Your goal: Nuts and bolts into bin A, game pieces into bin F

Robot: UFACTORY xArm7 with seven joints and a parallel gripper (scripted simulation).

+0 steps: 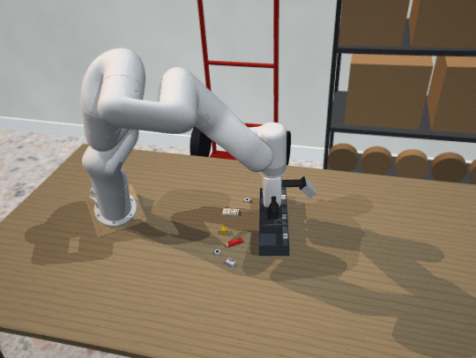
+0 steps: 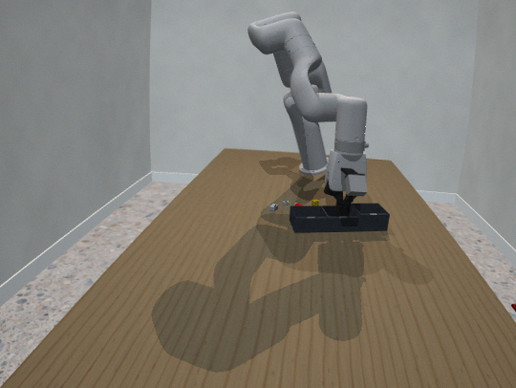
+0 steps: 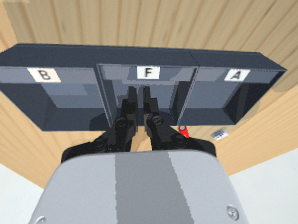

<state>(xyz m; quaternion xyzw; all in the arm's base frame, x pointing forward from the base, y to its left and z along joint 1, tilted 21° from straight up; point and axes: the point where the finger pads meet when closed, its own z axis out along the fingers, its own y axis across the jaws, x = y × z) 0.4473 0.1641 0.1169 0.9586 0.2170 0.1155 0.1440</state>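
Right now the dark bin is 10 mm to the right of my hand and 20 mm below it. Also, from my hand: white domino (140 mm behind, 40 mm below); yellow die (120 mm behind, 90 mm to the right, 40 mm below); red cylinder (70 mm behind, 120 mm to the right, 40 mm below).
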